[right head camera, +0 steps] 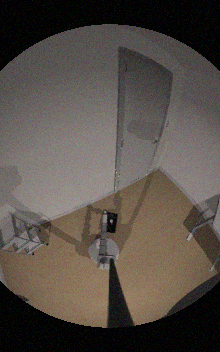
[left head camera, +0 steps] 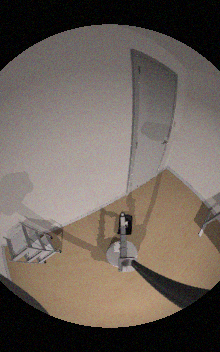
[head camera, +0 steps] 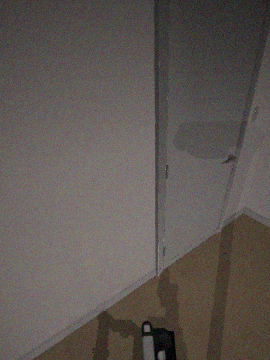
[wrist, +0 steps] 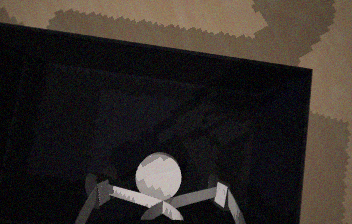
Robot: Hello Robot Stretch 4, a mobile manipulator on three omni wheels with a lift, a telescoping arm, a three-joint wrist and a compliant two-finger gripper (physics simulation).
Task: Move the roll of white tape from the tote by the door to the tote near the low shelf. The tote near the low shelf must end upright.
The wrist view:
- my gripper: 163, 179
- roll of white tape: 158, 175
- black tote: 82, 102
